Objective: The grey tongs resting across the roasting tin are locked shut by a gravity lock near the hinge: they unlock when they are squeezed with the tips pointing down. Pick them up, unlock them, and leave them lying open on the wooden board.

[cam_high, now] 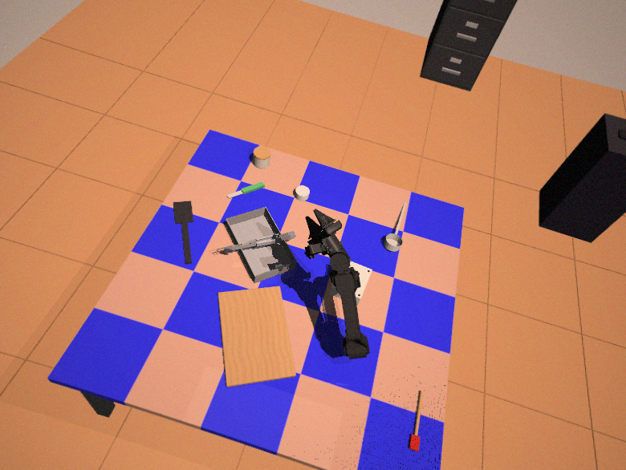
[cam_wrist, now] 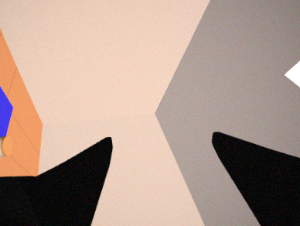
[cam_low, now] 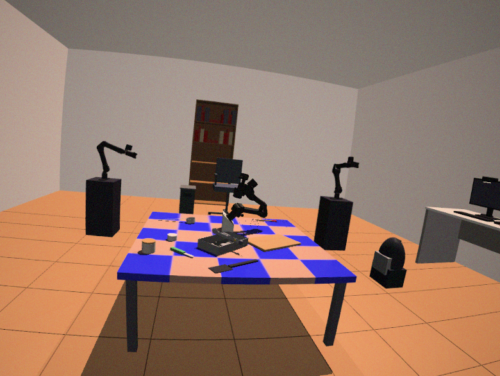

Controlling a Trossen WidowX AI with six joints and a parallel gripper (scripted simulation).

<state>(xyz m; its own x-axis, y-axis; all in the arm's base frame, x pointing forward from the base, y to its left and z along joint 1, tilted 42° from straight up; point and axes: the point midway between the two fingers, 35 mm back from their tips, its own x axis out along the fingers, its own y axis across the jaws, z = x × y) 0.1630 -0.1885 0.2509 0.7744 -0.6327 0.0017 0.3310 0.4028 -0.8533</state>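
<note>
Right now my gripper tip is 39 cm above the dark grey roasting tin, 18 cm short of it and 8 cm to the left of it. The rest, counted from my gripper tip: black spatula (51 cm ahead, 41 cm below, 5 cm to the right); white cylinder (42 cm to the right, 40 cm below, 11 cm ahead); wooden board (40 cm below, 29 cm to the left, 6 cm ahead).
</note>
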